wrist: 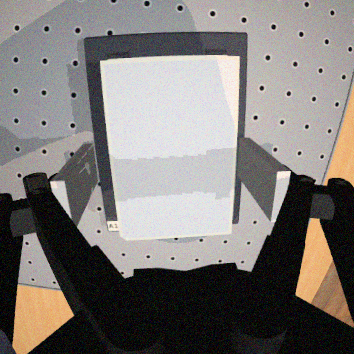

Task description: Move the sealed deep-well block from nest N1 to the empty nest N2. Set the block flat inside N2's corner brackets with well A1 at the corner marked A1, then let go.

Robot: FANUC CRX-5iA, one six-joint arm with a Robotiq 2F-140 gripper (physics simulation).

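Frame: origin at the arm's base, x up, y left, z back, level; centimetres.
Seen in the pictures: gripper, fingertip midpoint: (pixel 167 159).
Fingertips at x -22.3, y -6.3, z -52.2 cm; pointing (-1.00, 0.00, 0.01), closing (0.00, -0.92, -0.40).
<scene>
A point is followed by its place in that frame.
The sealed deep-well block (pixel 172 115) @[x -19.9, y -5.1, z -55.7 cm] shows its pale top face in the middle of the wrist view, lying over a dark nest (pixel 165 44) @[x -24.1, y -3.2, z -59.7 cm]. A strip of the nest shows along the block's far side and its left and right sides. A small label (pixel 113 226) @[x -24.1, y -4.4, z -44.0 cm] reading A1 is at the near left corner. My gripper (pixel 167 159) @[x -22.3, y -6.3, z -52.2 cm] is open, with one finger pad to the left and one to the right of the block's near half. No grip on the block shows. Which nest this is, the block's well marks and any second nest cannot be made out.
A grey perforated plate (pixel 295 107) @[x -25.3, y -15.2, z -59.7 cm] surrounds the nest. Its edge runs down the right side and across the lower left. Wooden table surface (pixel 42 312) @[x -26.6, y 0.4, z -26.0 cm] shows beyond the edge at the lower left and at the right. Shadows fall on the plate at the upper left.
</scene>
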